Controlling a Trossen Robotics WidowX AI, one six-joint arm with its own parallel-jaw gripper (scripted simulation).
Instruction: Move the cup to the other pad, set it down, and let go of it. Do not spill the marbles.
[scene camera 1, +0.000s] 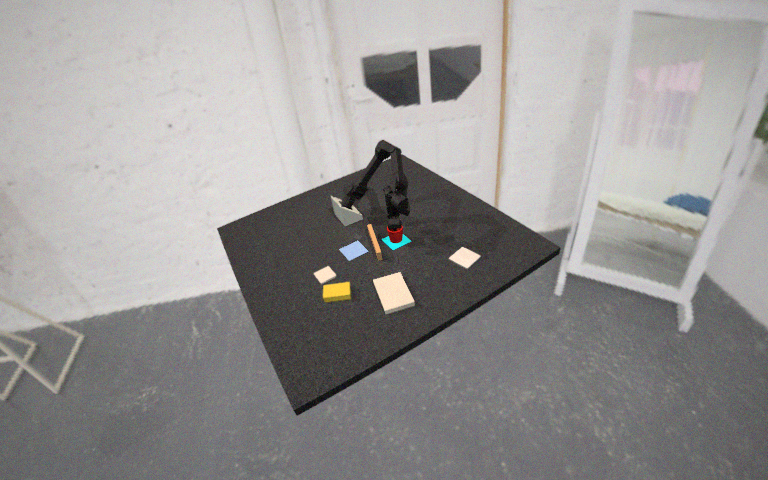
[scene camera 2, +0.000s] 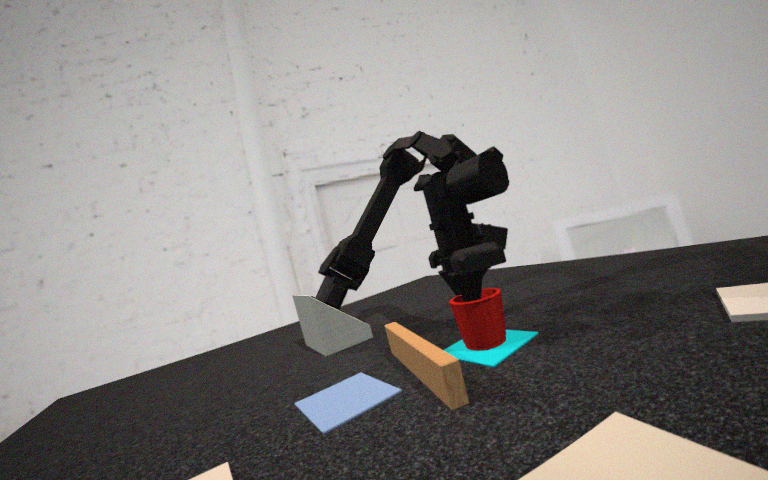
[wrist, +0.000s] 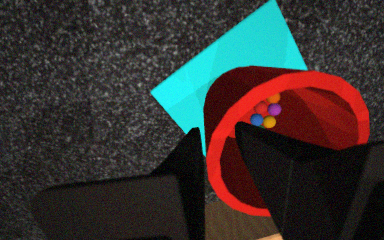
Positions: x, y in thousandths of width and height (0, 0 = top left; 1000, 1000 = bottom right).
Note:
In view: the gripper (scene camera 2: 617, 651), a red cup (scene camera 2: 627, 674), a cyan pad (scene camera 2: 671, 709), a light blue pad (scene camera 2: 430, 851) and a wooden block (scene camera 2: 575, 776).
The red cup is seen too in the wrist view (wrist: 840, 456). The gripper shows as well in the wrist view (wrist: 566, 552).

